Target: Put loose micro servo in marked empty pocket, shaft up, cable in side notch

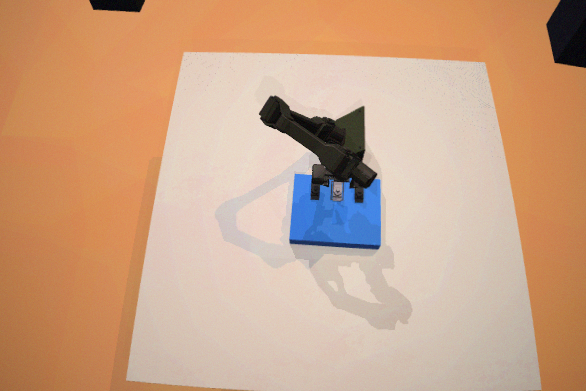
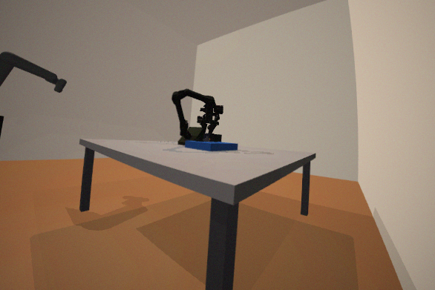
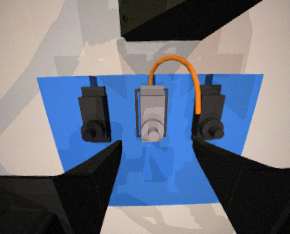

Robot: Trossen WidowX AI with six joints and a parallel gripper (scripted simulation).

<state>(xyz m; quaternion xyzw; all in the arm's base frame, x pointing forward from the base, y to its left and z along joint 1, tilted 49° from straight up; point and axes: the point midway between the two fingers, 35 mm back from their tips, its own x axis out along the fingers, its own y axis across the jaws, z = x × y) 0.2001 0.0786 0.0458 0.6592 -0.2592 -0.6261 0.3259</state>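
The blue deck is 10 cm ahead of my gripper tip and 8 cm below it.
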